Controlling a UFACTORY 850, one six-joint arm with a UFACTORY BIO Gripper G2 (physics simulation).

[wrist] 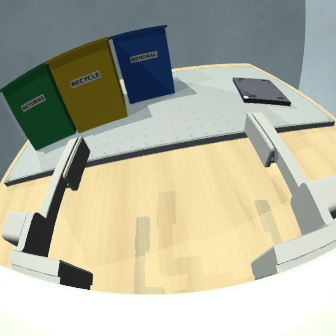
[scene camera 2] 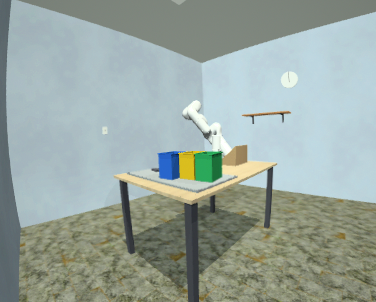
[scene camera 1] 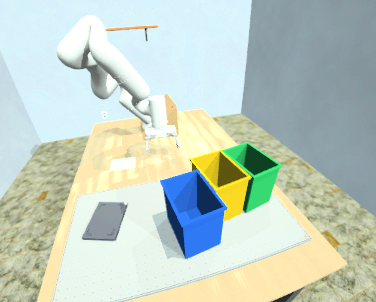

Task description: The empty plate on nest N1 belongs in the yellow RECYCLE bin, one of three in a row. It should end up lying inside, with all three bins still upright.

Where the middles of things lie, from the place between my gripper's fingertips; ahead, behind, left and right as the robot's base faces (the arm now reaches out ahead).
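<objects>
My gripper: 90 mm to the right of yellow bin [scene camera 1: 229, 181], 330 mm short of it, 10 mm above it. Counted from my hand: green bin [scene camera 1: 263, 170], 230 mm to the left, 330 mm ahead, 10 mm below; dark grey nest [scene camera 1: 110, 216], 310 mm to the right, 230 mm ahead, 90 mm below; blue bin [scene camera 1: 196, 213], 40 mm to the right, 400 mm ahead, 10 mm below. Nearest to my gripper of the things named here, going by their middles: yellow bin.
</objects>
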